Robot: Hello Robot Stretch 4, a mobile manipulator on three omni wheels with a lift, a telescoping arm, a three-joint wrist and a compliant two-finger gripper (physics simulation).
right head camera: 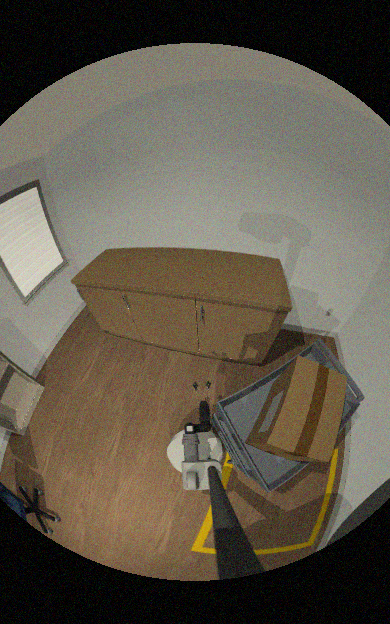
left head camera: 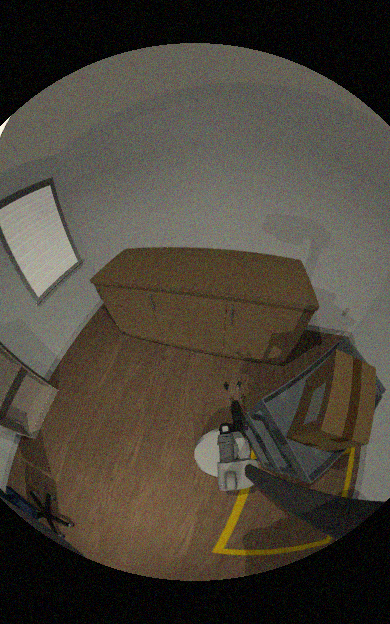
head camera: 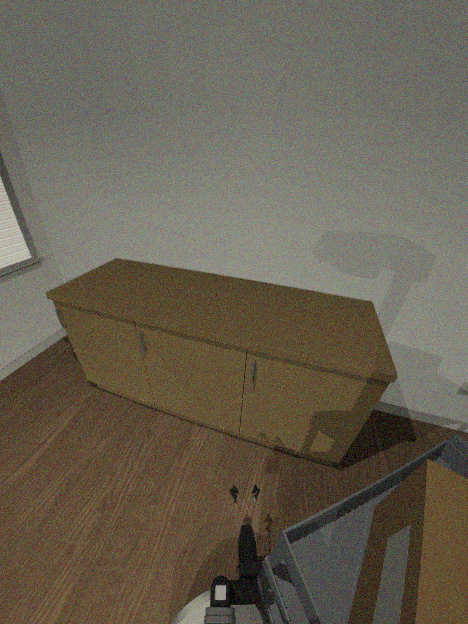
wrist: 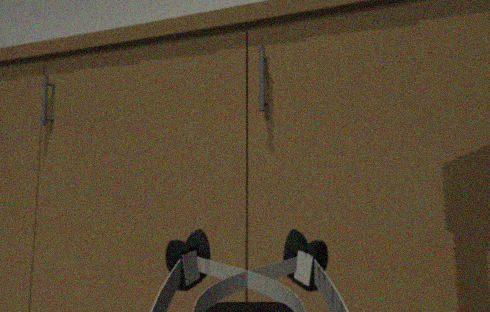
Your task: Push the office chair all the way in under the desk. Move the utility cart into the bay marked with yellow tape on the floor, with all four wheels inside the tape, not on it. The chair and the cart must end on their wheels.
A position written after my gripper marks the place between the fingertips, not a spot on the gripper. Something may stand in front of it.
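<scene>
Looking at the wooden sideboard (head camera: 300, 371), I find it again in the left head camera view (left head camera: 248, 305), in the right head camera view (right head camera: 229, 305) and in the wrist view (wrist: 357, 130). My gripper (head camera: 244, 484) is visible in the wrist view too (wrist: 246, 248). There is a cardboard box (head camera: 408, 563) as well, which the left head camera view (left head camera: 335, 411) and the right head camera view (right head camera: 299, 420) also show me, although in the wrist view the box is out of frame.
</scene>
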